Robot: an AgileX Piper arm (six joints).
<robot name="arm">
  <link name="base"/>
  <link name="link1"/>
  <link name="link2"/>
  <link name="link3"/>
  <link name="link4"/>
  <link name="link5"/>
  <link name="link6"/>
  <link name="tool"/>
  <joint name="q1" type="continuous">
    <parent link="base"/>
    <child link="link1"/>
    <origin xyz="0 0 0.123" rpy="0 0 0"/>
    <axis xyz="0 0 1"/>
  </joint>
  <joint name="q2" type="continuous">
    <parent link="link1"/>
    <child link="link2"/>
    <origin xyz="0 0 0" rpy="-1.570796 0 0"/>
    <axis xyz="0 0 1"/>
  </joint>
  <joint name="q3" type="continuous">
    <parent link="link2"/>
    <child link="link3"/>
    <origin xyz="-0.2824 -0.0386 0" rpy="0 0 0"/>
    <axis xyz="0 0 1"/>
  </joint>
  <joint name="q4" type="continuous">
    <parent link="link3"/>
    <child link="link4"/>
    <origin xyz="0.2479 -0.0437 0" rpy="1.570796 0 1.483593"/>
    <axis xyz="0 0 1"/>
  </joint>
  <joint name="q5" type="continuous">
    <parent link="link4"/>
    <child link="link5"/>
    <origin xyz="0 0 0" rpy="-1.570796 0 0"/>
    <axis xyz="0 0 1"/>
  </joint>
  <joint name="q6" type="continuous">
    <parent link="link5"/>
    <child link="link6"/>
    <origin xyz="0 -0.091 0" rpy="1.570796 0 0"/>
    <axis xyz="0 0 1"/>
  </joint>
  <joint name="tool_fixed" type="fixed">
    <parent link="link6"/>
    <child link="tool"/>
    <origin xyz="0 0 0" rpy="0 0 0"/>
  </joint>
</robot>
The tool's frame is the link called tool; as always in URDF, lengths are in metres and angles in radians. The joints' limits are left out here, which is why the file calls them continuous.
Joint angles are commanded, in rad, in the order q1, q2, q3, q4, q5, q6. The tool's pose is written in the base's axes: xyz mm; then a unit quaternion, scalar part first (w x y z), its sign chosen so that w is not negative. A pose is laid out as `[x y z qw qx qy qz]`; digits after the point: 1 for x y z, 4 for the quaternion.
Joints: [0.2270 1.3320 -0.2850 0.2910 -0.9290 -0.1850]
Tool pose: [220.0 29.4 209.2 0.6891 -0.0052 0.7246 -0.0085]
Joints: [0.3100 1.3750 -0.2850 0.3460 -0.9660 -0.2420]
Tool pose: [220.6 44.0 202.2 0.6844 -0.0309 0.7284 -0.0108]
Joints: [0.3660 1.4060 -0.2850 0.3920 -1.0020 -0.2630]
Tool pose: [220.4 53.1 197.8 0.6839 -0.0377 0.7286 -0.0097]
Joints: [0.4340 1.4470 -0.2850 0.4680 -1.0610 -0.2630]
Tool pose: [219.7 62.3 192.6 0.6861 -0.0272 0.7270 -0.0061]
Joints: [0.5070 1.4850 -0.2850 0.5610 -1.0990 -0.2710]
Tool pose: [217.3 71.4 185.7 0.6803 -0.0164 0.7327 -0.0072]
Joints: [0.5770 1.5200 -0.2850 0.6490 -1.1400 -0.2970]
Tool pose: [214.0 79.7 179.7 0.6767 -0.0142 0.7359 -0.0176]
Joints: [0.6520 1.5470 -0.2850 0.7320 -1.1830 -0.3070]
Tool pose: [209.0 88.7 175.8 0.6767 -0.0101 0.7359 -0.0214]
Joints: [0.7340 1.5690 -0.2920 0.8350 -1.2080 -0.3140]
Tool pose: [203.2 98.3 172.1 0.6719 0.0010 0.7403 -0.0234]
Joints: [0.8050 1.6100 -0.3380 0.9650 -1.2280 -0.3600]
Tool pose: [204.0 110.5 169.7 0.6658 0.0166 0.7446 -0.0438]
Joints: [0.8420 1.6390 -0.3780 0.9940 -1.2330 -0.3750]
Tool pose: [206.7 123.5 169.6 0.6671 0.0129 0.7438 -0.0403]
